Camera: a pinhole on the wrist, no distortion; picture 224 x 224 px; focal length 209.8 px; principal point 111.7 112.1 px. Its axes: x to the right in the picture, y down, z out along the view. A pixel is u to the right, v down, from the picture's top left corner.
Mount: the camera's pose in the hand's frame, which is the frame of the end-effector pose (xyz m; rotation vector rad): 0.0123 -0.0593 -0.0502 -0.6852 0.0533 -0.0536
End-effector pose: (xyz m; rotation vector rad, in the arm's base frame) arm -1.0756 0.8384 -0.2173 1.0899 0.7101 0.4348
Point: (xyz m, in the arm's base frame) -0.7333 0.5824 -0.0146
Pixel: 102 20
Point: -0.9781 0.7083 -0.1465
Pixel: 53 27
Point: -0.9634 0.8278 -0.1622
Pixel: 146 99
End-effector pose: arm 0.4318 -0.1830 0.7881 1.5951 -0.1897 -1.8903
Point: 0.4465 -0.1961 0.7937
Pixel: 68 199
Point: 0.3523 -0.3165 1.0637
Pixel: outside the picture
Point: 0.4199 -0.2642 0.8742
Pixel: 51 177
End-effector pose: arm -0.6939 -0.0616 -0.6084 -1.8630 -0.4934 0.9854
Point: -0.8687 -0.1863 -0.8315
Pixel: 27 200
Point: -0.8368 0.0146 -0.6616
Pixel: 78 37
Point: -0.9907 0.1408 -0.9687
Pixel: 136 85
